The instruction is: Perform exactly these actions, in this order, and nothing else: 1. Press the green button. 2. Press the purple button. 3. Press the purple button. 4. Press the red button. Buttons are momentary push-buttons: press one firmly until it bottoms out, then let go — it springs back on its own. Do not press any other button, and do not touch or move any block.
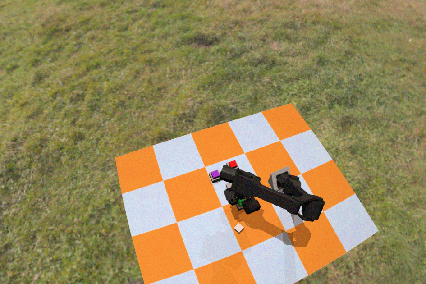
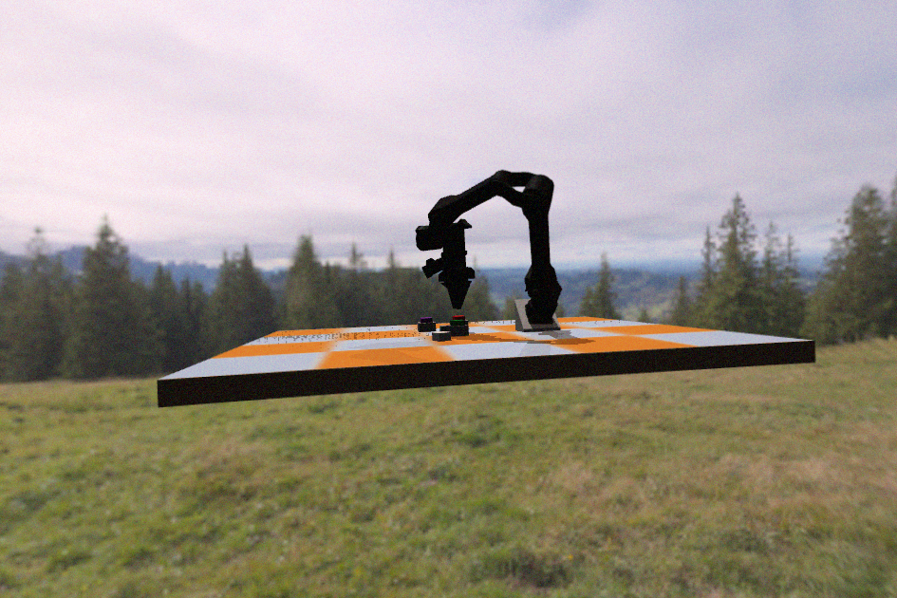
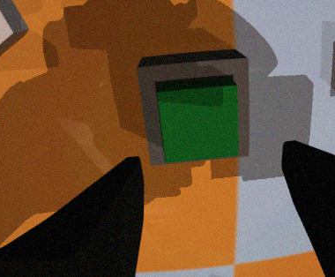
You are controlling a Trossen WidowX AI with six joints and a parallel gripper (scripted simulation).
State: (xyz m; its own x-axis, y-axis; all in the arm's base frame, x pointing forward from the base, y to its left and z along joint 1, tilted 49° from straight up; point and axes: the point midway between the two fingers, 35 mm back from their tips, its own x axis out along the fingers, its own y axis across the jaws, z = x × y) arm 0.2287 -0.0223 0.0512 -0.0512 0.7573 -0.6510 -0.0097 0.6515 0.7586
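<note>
Now: the green button 4 cm below my gripper tip. Round my gripper tip: purple button (17 cm to the right, 6 cm ahead, 4 cm below); red button (19 cm to the right, 4 cm below, 4 cm behind); pale block (10 cm to the left, 6 cm below, 6 cm ahead).
</note>
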